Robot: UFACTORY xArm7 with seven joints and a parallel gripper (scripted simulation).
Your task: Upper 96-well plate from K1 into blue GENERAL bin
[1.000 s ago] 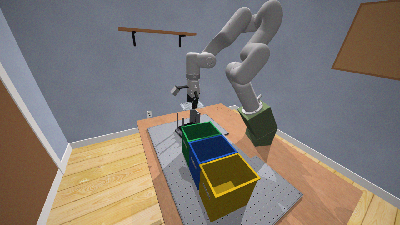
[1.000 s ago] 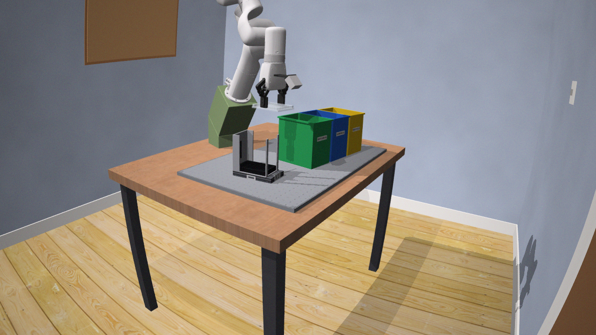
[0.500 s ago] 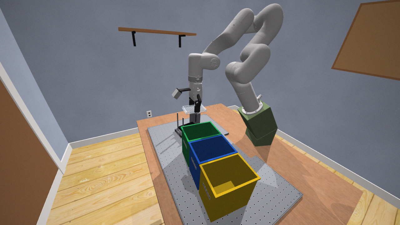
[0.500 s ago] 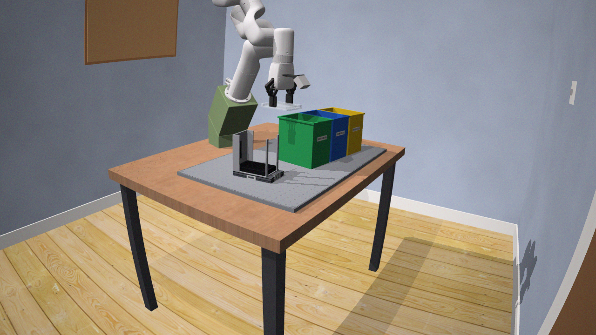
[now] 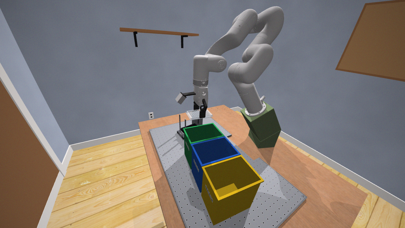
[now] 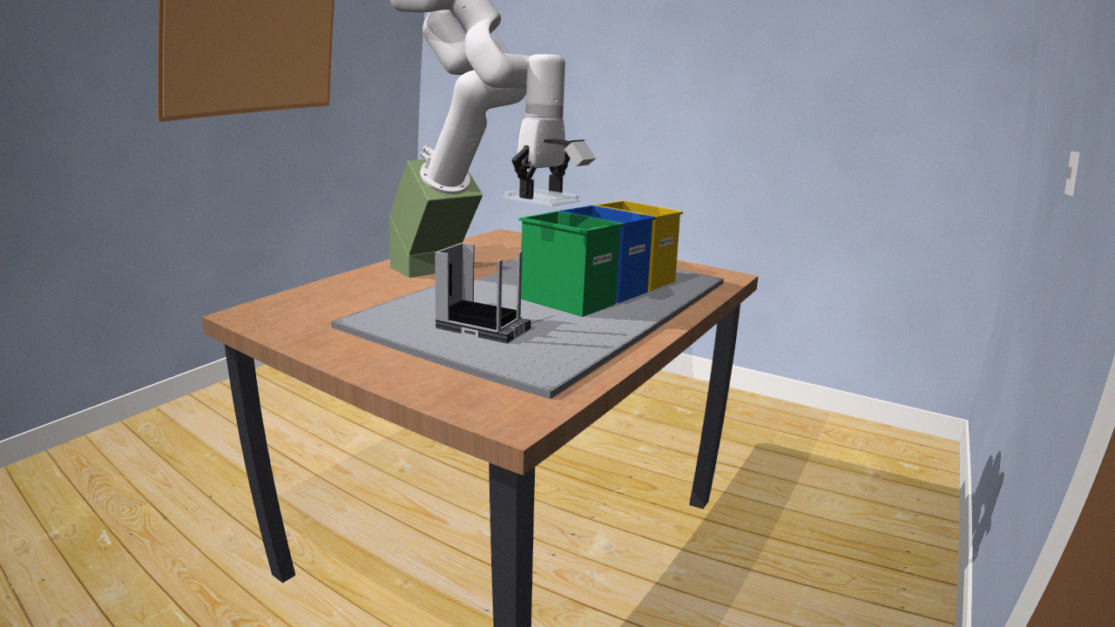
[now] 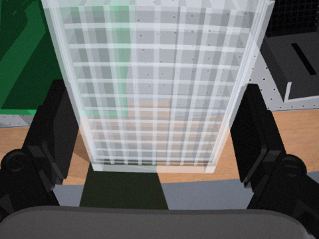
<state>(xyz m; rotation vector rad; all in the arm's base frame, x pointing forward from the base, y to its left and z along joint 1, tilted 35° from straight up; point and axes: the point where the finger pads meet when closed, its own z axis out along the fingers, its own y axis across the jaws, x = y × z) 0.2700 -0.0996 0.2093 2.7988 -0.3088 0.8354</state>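
Right now my hand is 21 cm to the right of the blue bin, 16 cm above it and 8 cm short of it. From my hand the other things lie so: back wall (16 cm below, 15 cm to the right, 12 cm behind); then clear 96-well plate (1 cm below); then green bin (16 cm below, 8 cm to the left, 4 cm ahead).
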